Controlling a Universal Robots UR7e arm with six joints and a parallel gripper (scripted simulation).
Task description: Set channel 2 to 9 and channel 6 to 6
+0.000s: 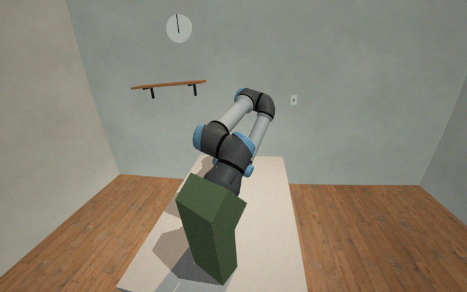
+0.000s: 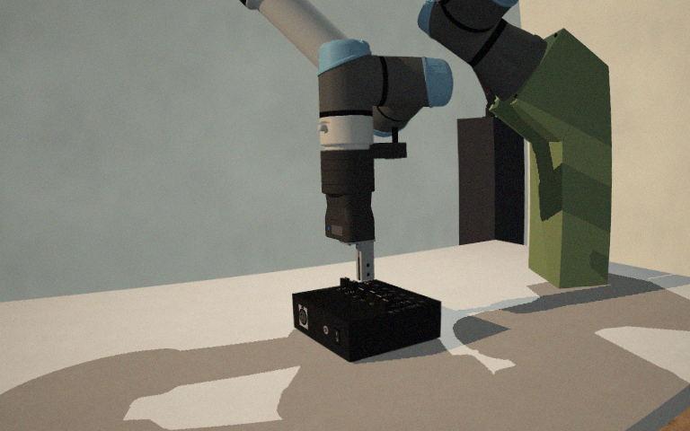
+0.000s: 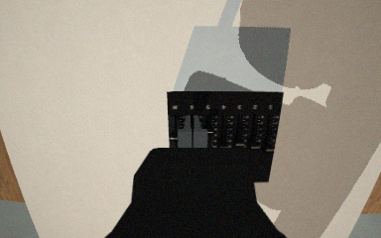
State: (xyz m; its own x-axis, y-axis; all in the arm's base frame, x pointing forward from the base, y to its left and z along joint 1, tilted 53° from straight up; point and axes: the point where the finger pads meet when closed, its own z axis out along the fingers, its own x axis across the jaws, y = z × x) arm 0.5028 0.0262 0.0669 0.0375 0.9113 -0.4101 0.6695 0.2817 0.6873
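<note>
The fader cap is 2 cm to the right of my hand, 2 cm below it and 2 cm ahead of it.
</note>
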